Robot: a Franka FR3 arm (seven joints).
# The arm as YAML. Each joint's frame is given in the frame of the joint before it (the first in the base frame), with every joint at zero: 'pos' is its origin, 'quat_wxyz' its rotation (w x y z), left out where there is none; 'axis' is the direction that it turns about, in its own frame. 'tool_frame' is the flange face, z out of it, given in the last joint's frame.
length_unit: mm
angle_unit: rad
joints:
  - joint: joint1
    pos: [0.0, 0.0, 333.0]
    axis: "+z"
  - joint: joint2
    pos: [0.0, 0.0, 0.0]
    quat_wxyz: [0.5, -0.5, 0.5, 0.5]
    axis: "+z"
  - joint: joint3
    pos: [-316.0, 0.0, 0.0]
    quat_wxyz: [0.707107, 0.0, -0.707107, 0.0]
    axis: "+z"
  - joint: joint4
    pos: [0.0, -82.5, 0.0]
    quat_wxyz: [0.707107, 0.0, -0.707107, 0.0]
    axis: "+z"
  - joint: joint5
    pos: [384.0, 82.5, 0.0]
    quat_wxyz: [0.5, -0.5, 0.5, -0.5]
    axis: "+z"
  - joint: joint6
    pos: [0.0, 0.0, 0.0]
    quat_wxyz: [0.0, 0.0, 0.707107, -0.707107]
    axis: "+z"
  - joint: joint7
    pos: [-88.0, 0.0, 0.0]
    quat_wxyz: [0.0, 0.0, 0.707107, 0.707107]
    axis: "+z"
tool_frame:
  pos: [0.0, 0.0, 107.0]
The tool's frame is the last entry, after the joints.
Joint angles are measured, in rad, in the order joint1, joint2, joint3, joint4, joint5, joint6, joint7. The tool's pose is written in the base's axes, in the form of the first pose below.
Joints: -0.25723 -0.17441 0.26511 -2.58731 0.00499 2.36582 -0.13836
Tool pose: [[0.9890 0.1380 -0.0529 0.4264], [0.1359 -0.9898 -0.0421 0.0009], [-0.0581 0.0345 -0.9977 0.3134], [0 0 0 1]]
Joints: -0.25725 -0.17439 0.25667 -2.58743 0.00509 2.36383 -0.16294
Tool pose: [[0.9865 0.1540 -0.0550 0.4262], [0.1519 -0.9876 -0.0402 -0.0026], [-0.0605 0.0313 -0.9977 0.3134], [0 0 0 1]]
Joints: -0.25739 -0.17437 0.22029 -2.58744 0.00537 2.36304 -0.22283
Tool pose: [[0.9826 0.1772 -0.0555 0.4257], [0.1757 -0.9839 -0.0319 -0.0178], [-0.0602 0.0216 -0.9980 0.3139], [0 0 0 1]]
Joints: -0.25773 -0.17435 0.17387 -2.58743 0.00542 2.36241 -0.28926
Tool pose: [[0.9788 0.1970 -0.0553 0.4244], [0.1961 -0.9803 -0.0215 -0.0373], [-0.0584 0.0102 -0.9982 0.3145], [0 0 0 1]]
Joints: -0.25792 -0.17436 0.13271 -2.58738 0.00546 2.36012 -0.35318
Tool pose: [[0.9740 0.2196 -0.0563 0.4224], [0.2192 -0.9756 -0.0120 -0.0544], [-0.0576 -0.0006 -0.9983 0.3148], [0 0 0 1]]
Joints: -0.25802 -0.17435 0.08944 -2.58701 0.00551 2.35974 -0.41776
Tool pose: [[0.9691 0.2407 -0.0548 0.4198], [0.2409 -0.9705 -0.0024 -0.0722], [-0.0537 -0.0109 -0.9985 0.3153], [0 0 0 1]]
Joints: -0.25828 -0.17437 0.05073 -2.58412 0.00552 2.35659 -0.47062
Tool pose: [[0.9656 0.2547 -0.0532 0.4174], [0.2554 -0.9668 0.0063 -0.0883], [-0.0498 -0.0196 -0.9986 0.3164], [0 0 0 1]]
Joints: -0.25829 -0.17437 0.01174 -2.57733 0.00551 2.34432 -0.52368
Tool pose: [[0.9616 0.2687 -0.0564 0.4146], [0.2700 -0.9627 0.0162 -0.1044], [-0.0499 -0.0308 -0.9983 0.3182], [0 0 0 1]]
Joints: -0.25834 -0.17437 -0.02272 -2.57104 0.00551 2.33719 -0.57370
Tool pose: [[0.9572 0.2841 -0.0550 0.4121], [0.2857 -0.9580 0.0241 -0.1187], [-0.0458 -0.0387 -0.9982 0.3201], [0 0 0 1]]
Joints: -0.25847 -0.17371 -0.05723 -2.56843 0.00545 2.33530 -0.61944
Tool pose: [[0.9540 0.2953 -0.0524 0.4085], [0.2971 -0.9543 0.0316 -0.1328], [-0.0407 -0.0457 -0.9981 0.3206], [0 0 0 1]]
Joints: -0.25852 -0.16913 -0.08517 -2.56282 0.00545 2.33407 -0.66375
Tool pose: [[0.9490 0.3112 -0.0506 0.4063], [0.3132 -0.9490 0.0374 -0.1446], [-0.0363 -0.0513 -0.9980 0.3207], [0 0 0 1]]
